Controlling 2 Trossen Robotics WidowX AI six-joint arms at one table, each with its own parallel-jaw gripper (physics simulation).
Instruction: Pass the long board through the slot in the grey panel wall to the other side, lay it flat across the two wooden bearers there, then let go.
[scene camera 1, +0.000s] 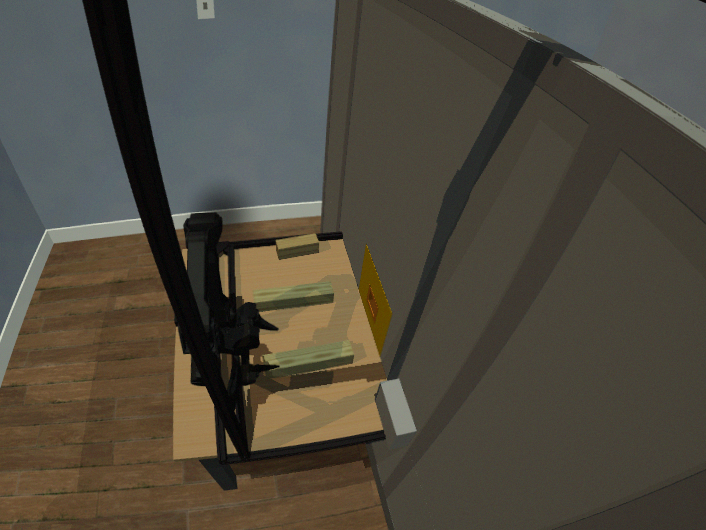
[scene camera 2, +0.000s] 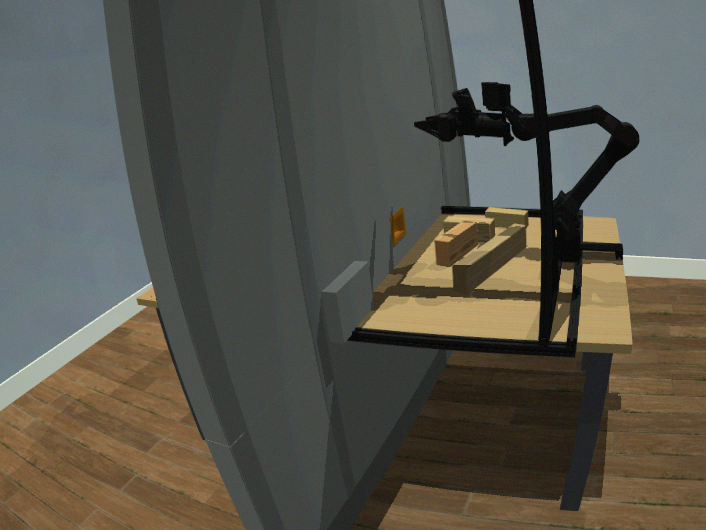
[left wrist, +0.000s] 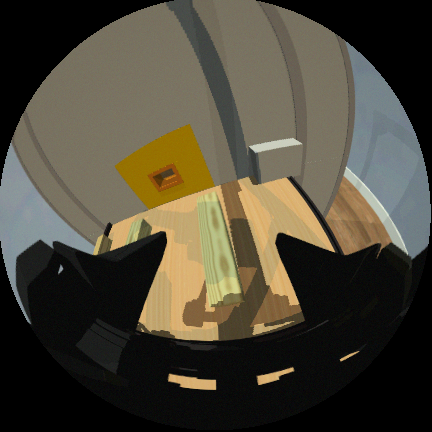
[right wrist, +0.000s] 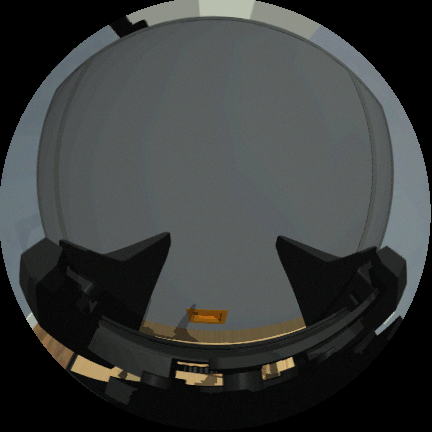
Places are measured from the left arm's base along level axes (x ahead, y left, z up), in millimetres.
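Pixels of known places: left gripper, fingertip midpoint: (scene camera 1: 278, 347) (left wrist: 222, 238); right gripper, fingertip midpoint: (scene camera 2: 420, 121) (right wrist: 225, 240); right arm's base at its link origin: (scene camera 2: 568, 257).
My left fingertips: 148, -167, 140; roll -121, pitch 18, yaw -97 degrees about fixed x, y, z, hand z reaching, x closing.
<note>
For each thing: its top centre in the pictures, then the offset to it from my left fingertips, as dx, dy, dz. "spot": a spot on its surface instead.
- long pale-brown bar at its top centre: (scene camera 2: 493, 243) +578, +129, -100
- shorter orange-brown piece at its top centre: (scene camera 2: 456, 230) (right wrist: 228, 368) (left wrist: 167, 163) +470, +198, -96
- orange-framed slot at a spot on its surface: (scene camera 2: 397, 243) spot: +335, +135, -111
- yellow plate at a spot on its surface: (left wrist: 192, 150) spot: +284, +43, -25
- short wooden block at its top centre: (scene camera 1: 297, 241) (left wrist: 95, 250) +112, +484, -109
On the left arm's side, two parallel pale green-streaked wooden bars, apparently the bearers, lie on the table: one (scene camera 1: 293, 296) (left wrist: 137, 231) farther back, one (scene camera 1: 310, 358) (left wrist: 217, 240) nearer. The left gripper (scene camera 1: 277, 348) (left wrist: 221, 233) is open and empty above the near bar's outer end. On the right arm's side, a long pale-brown bar (scene camera 2: 491, 260) lies beside a shorter orange-brown piece (scene camera 2: 456, 245); which is the long board I cannot tell. The right gripper (scene camera 2: 419, 124) (right wrist: 224, 236) is open and empty, high above the table. The orange-framed slot (scene camera 2: 397, 243) (left wrist: 172, 187) (right wrist: 207, 322) pierces the grey panel wall (scene camera 1: 484, 313) (scene camera 2: 370, 142).
A yellow plate (scene camera 1: 379, 326) (left wrist: 192, 150) surrounds the slot on the left arm's side. A grey block (scene camera 1: 397, 407) (scene camera 2: 349, 296) (left wrist: 280, 162) juts at the wall's foot. A short wooden block (scene camera 1: 297, 246) lies at one far rail, another (scene camera 2: 507, 216) at the other. Black posts and rails edge both tables.
</note>
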